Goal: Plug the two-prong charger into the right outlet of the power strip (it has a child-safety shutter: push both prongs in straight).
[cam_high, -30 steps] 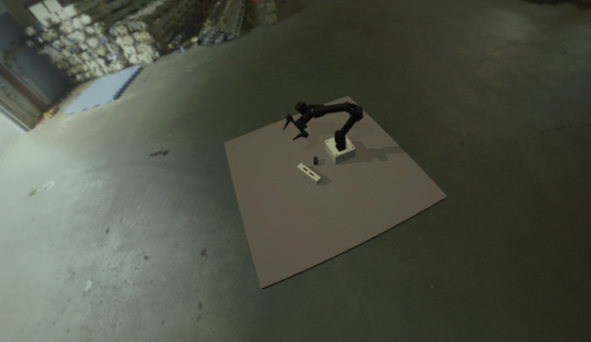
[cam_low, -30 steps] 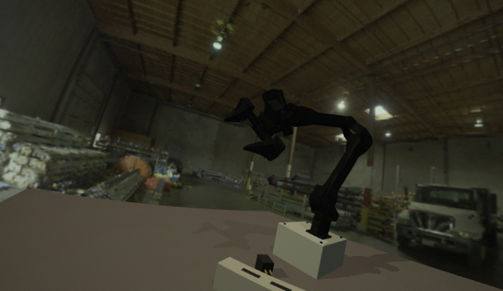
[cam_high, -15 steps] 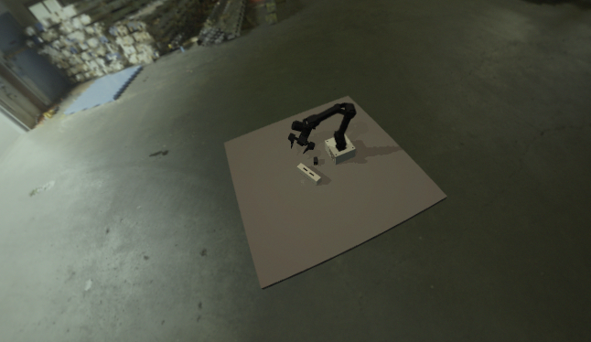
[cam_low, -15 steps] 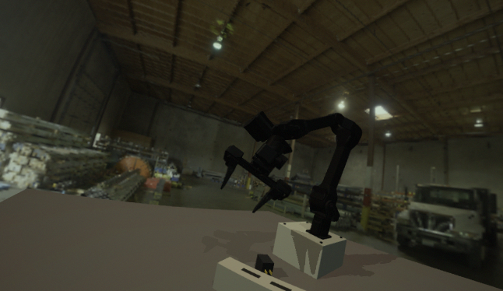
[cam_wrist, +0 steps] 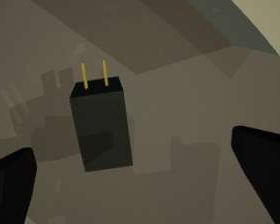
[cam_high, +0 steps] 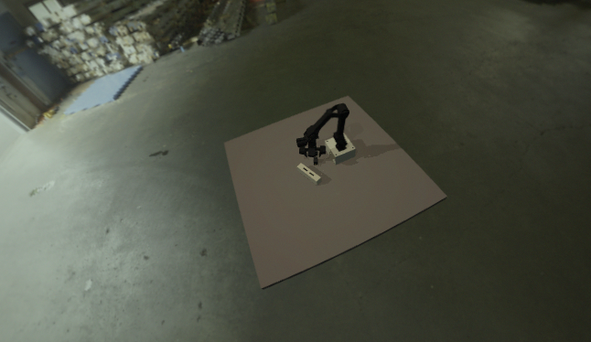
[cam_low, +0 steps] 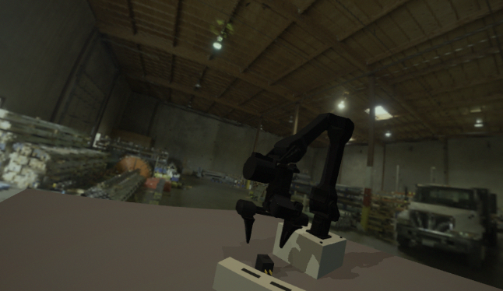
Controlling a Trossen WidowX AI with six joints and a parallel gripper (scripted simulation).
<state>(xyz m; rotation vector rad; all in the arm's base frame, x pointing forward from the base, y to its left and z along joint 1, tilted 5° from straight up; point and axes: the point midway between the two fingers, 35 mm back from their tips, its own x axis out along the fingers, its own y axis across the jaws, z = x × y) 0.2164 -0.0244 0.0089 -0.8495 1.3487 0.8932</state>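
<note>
The black charger is 6 cm below my gripper tip, 1 cm to the left of it and 1 cm behind it.
</note>
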